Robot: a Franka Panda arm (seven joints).
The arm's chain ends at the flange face. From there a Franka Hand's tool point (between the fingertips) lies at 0.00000 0.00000 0.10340 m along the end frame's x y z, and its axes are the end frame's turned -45 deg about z.
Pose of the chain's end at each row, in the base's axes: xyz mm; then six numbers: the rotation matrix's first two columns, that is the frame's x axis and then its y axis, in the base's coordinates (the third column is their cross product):
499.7 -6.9 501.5 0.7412 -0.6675 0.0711 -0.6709 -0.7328 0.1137
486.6 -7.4 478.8 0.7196 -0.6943 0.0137 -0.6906 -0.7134 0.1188
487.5 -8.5 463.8 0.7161 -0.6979 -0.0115 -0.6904 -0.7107 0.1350
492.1 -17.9 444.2 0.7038 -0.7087 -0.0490 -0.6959 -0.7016 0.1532
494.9 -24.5 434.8 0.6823 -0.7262 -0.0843 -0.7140 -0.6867 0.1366
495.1 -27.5 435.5 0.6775 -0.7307 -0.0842 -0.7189 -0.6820 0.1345
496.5 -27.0 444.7 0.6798 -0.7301 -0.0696 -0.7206 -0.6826 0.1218
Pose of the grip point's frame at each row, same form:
497.2 -20.5 399.0 0.9985 0.0462 -0.0301 0.0497 -0.9902 0.1307
479.1 -17.2 376.1 0.9972 0.0135 -0.0743 0.0205 -0.9954 0.0937
476.9 -17.7 361.4 0.9945 0.0091 -0.1036 0.0182 -0.9960 0.0873
477.3 -25.5 342.1 0.9897 -0.0050 -0.1430 0.0056 -0.9972 0.0737
478.7 -27.9 332.7 0.9873 -0.0279 -0.1562 -0.0224 -0.9991 0.0370
479.0 -30.7 333.4 0.9874 -0.0344 -0.1546 -0.0293 -0.9989 0.0356
482.4 -30.4 342.3 0.9902 -0.0336 -0.1353 -0.0288 -0.9989 0.0369

